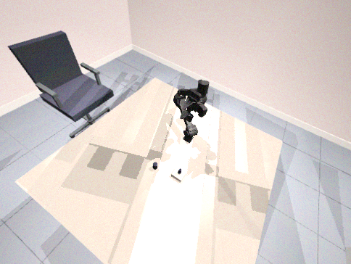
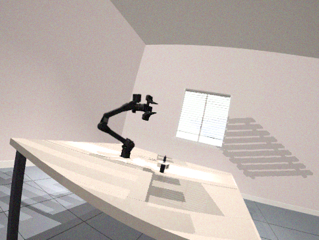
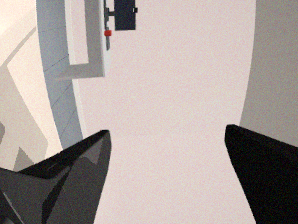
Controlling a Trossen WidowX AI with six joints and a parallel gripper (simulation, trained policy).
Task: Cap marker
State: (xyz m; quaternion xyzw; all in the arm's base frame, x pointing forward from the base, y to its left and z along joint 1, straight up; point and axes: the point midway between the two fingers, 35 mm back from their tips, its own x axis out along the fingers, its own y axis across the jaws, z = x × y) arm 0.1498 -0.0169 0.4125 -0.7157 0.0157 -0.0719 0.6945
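Now: the dark cap 150 mm ahead of my gripper tip, 40 mm to the right of it and 390 mm below it. Round my gripper tip: pale holder block 110 mm ahead, 110 mm to the left, 400 mm below.
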